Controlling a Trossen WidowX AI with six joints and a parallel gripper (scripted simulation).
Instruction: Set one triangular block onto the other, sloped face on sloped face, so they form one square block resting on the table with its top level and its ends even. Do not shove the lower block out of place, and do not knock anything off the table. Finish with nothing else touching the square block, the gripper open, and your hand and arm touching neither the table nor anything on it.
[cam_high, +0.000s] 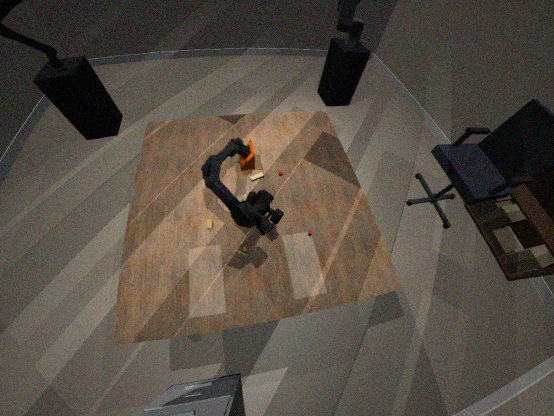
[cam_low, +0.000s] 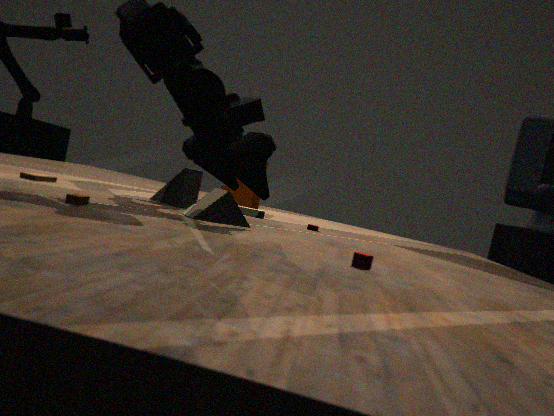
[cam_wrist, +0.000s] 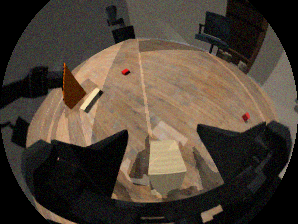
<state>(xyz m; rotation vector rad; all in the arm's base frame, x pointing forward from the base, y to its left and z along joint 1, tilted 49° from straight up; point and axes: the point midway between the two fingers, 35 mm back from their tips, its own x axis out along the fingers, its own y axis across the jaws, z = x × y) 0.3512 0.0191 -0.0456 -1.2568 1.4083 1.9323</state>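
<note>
Now: gripper tip 4 cm to the left of the pale triangular block, 3 cm short of it and 3 cm above it. The rest, counted from my gripper tip: dark flat piece (32 cm to the right, 5 cm below, 3 cm ahead); yellow piece (19 cm ahead, 17 cm to the right, 5 cm below).
</note>
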